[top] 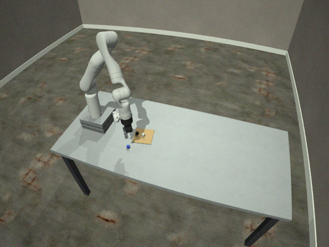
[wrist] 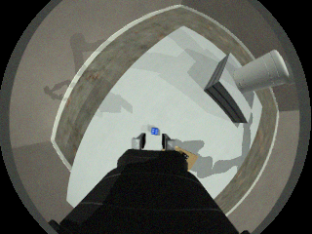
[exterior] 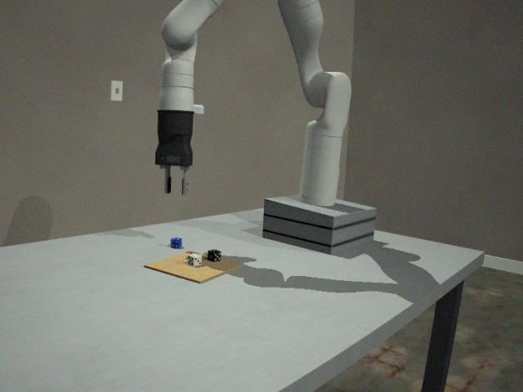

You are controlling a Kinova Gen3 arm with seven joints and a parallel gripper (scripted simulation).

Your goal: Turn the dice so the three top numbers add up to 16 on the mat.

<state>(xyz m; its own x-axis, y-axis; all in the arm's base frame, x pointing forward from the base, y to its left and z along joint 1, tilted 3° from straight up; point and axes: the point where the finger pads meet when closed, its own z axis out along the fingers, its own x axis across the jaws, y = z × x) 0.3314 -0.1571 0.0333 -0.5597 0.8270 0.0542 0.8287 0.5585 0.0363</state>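
Now: the blue die 130 mm below my hand. Round my hand: tan mat (60 mm ahead, 130 mm to the left, 140 mm below); white die (60 mm ahead, 130 mm to the left, 130 mm below); black die (10 mm ahead, 140 mm to the left, 130 mm below).
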